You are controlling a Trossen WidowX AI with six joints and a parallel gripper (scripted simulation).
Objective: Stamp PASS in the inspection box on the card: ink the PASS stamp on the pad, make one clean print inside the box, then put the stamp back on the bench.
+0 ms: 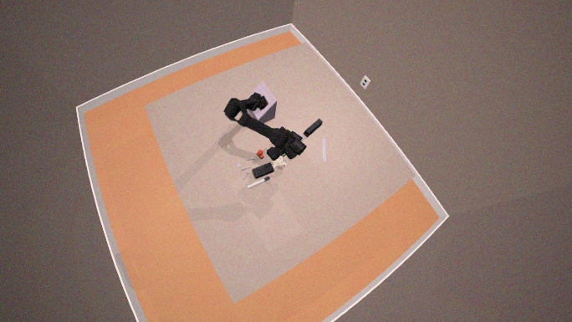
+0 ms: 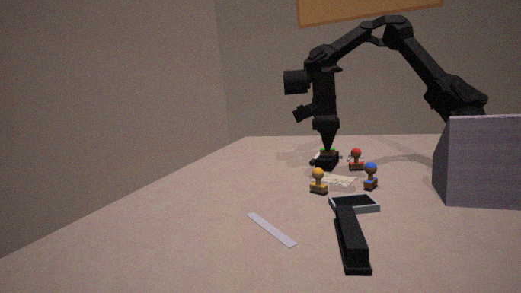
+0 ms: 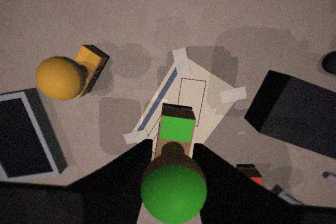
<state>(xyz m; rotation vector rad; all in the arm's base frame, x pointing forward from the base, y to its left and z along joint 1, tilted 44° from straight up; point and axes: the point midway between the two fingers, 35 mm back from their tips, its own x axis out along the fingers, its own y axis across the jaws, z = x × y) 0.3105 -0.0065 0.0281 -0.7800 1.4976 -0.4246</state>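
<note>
The card is 10 mm behind my gripper tip, 10 mm to the right of it and 90 mm below it. Also, from my gripper tip: green stamp (right at my gripper tip); then orange stamp (10 mm ahead, 80 mm to the left, 70 mm below); then blue stamp (110 mm behind, 30 mm to the left, 70 mm below).
</note>
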